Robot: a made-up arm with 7 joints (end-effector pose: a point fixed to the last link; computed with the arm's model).
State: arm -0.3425 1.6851 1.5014 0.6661 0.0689 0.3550 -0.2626
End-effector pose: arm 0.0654 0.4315 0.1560 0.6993 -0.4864 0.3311 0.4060
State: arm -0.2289 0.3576 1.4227 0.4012 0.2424 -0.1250 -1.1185
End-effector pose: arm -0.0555 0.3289 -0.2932 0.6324 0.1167 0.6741 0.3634
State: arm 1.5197 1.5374 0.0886 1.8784 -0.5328 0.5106 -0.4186
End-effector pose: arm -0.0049 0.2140 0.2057 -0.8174 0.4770 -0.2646 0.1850
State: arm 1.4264 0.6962 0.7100 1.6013 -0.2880 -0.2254 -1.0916
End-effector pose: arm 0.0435 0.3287 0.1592 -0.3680 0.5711 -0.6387 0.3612
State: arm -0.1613 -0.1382 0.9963 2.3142 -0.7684 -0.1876 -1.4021
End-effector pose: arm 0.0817 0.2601 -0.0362 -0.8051 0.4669 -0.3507 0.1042
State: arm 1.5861 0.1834 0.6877 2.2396 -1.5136 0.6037 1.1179
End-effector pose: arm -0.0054 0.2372 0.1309 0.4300 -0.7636 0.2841 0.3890
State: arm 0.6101 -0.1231 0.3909 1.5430 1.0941 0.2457 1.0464
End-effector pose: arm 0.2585 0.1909 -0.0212 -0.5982 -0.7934 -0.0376 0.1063
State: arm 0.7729 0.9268 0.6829 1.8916 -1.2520 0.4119 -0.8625
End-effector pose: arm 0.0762 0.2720 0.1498 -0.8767 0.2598 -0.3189 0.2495
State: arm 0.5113 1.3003 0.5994 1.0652 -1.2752 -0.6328 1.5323
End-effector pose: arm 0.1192 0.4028 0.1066 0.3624 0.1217 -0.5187 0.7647
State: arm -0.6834 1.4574 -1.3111 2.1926 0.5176 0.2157 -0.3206
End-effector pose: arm -0.0733 0.1337 -0.1614 -0.2156 0.0131 -0.4306 0.8763
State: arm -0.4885 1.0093 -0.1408 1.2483 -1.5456 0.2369 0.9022
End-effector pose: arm 0.1130 0.2985 -0.2197 0.3106 0.3656 -0.7279 0.4900
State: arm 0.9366 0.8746 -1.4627 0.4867 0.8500 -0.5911 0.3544
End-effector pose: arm 0.2450 0.3260 -0.1667 0.1151 -0.5614 -0.3735 0.7295
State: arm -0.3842 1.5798 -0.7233 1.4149 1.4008 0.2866 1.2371
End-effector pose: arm 0.0960 0.3137 -0.1894 -0.4865 -0.0357 -0.0896 0.8684
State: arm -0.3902 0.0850 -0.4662 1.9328 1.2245 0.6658 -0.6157
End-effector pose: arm 0.1360 0.0442 -0.1440 -0.3544 -0.1591 0.1595 0.9075
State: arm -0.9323 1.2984 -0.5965 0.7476 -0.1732 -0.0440 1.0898
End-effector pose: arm -0.0581 0.4038 -0.1945 -0.2101 0.5514 -0.4288 0.6841
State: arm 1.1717 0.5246 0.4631 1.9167 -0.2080 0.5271 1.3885
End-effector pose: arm 0.0904 0.2457 0.1593 0.1452 -0.8161 -0.3921 0.3990
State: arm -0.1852 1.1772 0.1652 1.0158 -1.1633 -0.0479 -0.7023
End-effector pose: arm 0.1645 0.3841 -0.1056 0.7325 -0.2690 -0.5779 0.2391
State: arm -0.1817 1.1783 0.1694 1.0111 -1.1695 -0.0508 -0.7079
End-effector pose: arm 0.1644 0.3853 -0.1043 0.7343 -0.2684 -0.5772 0.2359
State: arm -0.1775 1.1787 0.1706 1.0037 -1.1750 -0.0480 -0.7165
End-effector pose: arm 0.1639 0.3866 -0.1038 0.7374 -0.2662 -0.5757 0.2325
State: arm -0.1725 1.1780 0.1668 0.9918 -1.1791 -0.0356 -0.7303
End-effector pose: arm 0.1628 0.3882 -0.1046 0.7426 -0.2616 -0.5726 0.2286
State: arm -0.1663 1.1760 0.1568 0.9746 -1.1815 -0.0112 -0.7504
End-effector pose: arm 0.1611 0.3901 -0.1069 0.7505 -0.2536 -0.5677 0.2239
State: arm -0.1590 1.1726 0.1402 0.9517 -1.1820 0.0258 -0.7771
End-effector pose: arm 0.1587 0.3923 -0.1108 0.7608 -0.2420 -0.5614 0.2178
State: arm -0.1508 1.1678 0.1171 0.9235 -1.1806 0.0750 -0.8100
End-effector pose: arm 0.1555 0.3946 -0.1163 0.7730 -0.2265 -0.5542 0.2098
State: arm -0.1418 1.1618 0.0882 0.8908 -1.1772 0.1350 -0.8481
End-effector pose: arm 0.1515 0.3970 -0.1230 0.7863 -0.2072 -0.5468 0.1995
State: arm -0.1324 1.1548 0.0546 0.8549 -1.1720 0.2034 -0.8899
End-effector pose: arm 0.1469 0.3994 -0.1305 0.7998 -0.1845 -0.5400 0.1864
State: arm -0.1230 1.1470 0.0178 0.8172 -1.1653 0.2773 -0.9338
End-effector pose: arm 0.1416 0.4015 -0.1386 0.8123 -0.1595 -0.5344 0.1707
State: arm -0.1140 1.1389 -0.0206 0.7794 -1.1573 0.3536 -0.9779
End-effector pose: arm 0.1361 0.4034 -0.1466 0.8231 -0.1331 -0.5306 0.1525
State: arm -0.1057 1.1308 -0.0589 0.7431 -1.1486 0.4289 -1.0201
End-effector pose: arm 0.1304 0.4049 -0.1543 0.8317 -0.1067 -0.5285 0.1327
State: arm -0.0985 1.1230 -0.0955 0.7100 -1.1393 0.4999 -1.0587
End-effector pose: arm 0.1250 0.4060 -0.1613 0.8377 -0.0818 -0.5280 0.1126
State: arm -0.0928 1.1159 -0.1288 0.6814 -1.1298 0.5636 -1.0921
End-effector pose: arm 0.1200 0.4067 -0.1674 0.8415 -0.0596 -0.5287 0.0936
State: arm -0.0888 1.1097 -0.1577 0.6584 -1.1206 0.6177 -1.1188
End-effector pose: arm 0.1157 0.4070 -0.1726 0.8435 -0.0410 -0.5300 0.0773
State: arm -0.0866 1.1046 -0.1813 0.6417 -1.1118 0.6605 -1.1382
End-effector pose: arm 0.1124 0.4070 -0.1767 0.8442 -0.0265 -0.5315 0.0646
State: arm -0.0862 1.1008 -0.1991 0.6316 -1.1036 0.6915 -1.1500
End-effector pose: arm 0.1100 0.4067 -0.1798 0.8442 -0.0164 -0.5327 0.0565
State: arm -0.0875 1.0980 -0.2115 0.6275 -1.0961 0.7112 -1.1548
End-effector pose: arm 0.1086 0.4060 -0.1821 0.8440 -0.0104 -0.5336 0.0529
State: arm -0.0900 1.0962 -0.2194 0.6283 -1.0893 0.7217 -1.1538
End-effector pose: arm 0.1079 0.4051 -0.1837 0.8438 -0.0076 -0.5340 0.0532
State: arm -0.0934 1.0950 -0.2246 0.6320 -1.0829 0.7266 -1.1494
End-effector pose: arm 0.1077 0.4042 -0.1849 0.8435 -0.0069 -0.5343 0.0558
